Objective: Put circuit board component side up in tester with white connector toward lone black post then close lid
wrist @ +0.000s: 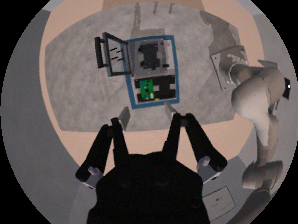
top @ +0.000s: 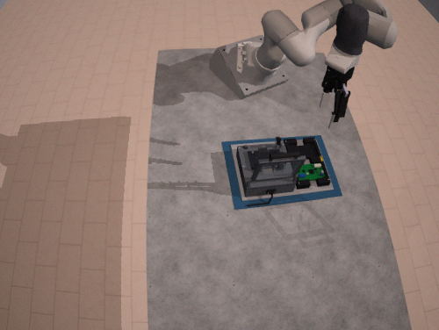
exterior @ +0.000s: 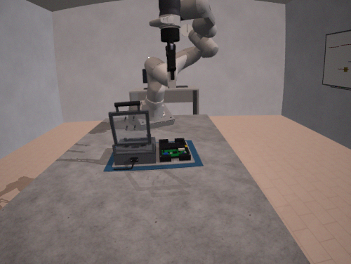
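Now: the green circuit board 310 mm below my hand. From my hand the other things lie so: tester bed: 260 mm below, 160 mm to the right, 30 mm behind; framed clear lid: 170 mm to the right, 150 mm below, 80 mm ahead.
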